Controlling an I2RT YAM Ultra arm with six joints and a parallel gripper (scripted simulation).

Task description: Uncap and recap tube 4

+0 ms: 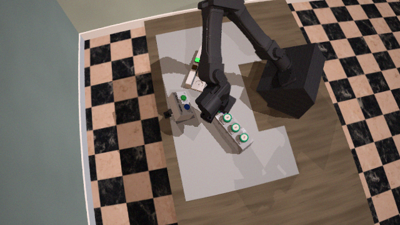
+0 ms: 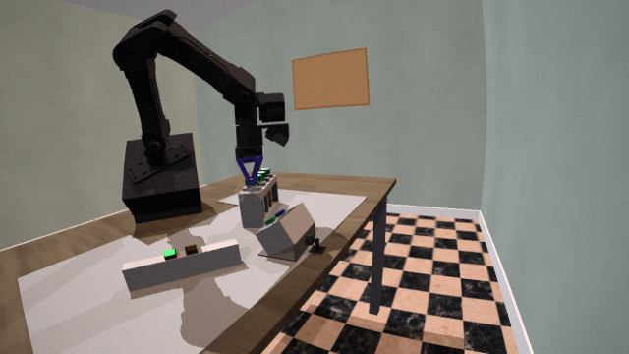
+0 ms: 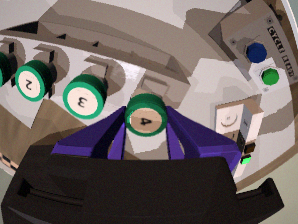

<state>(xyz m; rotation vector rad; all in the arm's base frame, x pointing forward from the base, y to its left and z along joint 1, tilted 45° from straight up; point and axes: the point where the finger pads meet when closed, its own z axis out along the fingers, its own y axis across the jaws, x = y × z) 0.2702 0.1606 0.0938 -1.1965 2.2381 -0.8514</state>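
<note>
The cap 3 is 5 cm to the left of my hand and 2 cm behind it. Also, from my hand: cap 2: 9 cm to the left, 5 cm behind, 1 cm below; green ready key: 14 cm ahead, 9 cm to the right, 5 cm below; blue cycle key: 13 cm ahead, 5 cm to the right, 5 cm below.
</note>
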